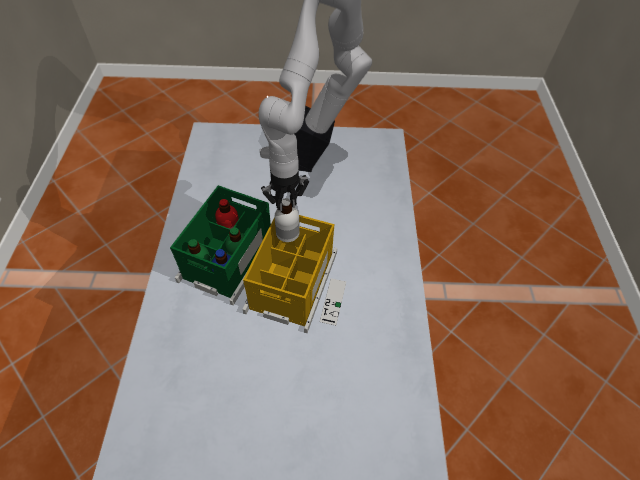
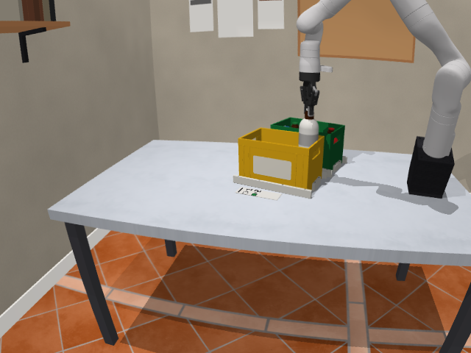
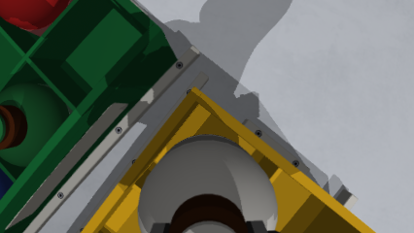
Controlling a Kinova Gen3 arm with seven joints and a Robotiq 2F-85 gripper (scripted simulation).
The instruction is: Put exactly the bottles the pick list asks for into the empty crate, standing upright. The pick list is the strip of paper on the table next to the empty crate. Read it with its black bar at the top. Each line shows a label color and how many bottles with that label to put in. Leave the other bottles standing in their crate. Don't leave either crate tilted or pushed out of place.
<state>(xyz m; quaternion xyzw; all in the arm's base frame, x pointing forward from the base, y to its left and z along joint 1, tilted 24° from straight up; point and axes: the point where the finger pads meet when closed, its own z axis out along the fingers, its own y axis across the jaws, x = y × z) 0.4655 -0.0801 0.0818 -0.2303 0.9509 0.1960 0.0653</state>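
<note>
Right now the white-label bottle is 70 mm below my hand. The rest, counted from my hand: green crate (20 mm ahead, 200 mm to the right, 190 mm below); blue-label bottle (120 mm ahead, 180 mm to the right, 190 mm below); yellow crate (90 mm ahead, 20 mm to the left, 190 mm below).
</note>
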